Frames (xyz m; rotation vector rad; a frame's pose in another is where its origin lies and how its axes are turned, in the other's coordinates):
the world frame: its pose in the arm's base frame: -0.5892 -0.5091 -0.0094 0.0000 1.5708 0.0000
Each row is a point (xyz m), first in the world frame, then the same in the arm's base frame.
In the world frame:
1: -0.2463 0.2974 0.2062
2: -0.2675 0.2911 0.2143
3: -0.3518 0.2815 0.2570
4: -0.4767 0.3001 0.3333
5: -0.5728 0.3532 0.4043
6: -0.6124 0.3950 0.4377
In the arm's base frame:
1: -0.3830 -0.2117 0.2369
2: -0.3749 -0.2180 0.2581
3: -0.3322 -0.2276 0.3424
4: -0.2559 -0.2090 0.4673
5: -0.1849 -0.1559 0.5634
6: -0.1515 -0.1141 0.6030

